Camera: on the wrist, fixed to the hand. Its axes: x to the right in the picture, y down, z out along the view.
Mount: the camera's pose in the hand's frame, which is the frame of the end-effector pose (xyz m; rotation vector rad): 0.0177 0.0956 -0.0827 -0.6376 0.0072 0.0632
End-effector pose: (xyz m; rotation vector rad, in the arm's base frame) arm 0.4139 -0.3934 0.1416 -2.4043 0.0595 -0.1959
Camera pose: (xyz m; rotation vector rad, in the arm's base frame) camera 0.4194 -0.5209 0.1408 -3.0304 0.2311 -0.1737
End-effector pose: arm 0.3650 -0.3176 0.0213 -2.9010 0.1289 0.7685
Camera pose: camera 0.4093 -0.4256 0.0730 2.5543 0.0251 -0.6945
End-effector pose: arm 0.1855 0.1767 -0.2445 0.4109 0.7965 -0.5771
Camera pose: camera 0.2098 0.2899 -0.2982 -0.1482 0.9223 -0.2385
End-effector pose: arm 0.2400 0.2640 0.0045 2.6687 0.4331 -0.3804
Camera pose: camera 0.3063 0.2211 0.1048 2.0567 0.3901 -0.1720
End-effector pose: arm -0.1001 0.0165 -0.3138 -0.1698 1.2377 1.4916
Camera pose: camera -0.2232 -0.0162 -0.3061 -0.5605 0.7400 1.9026
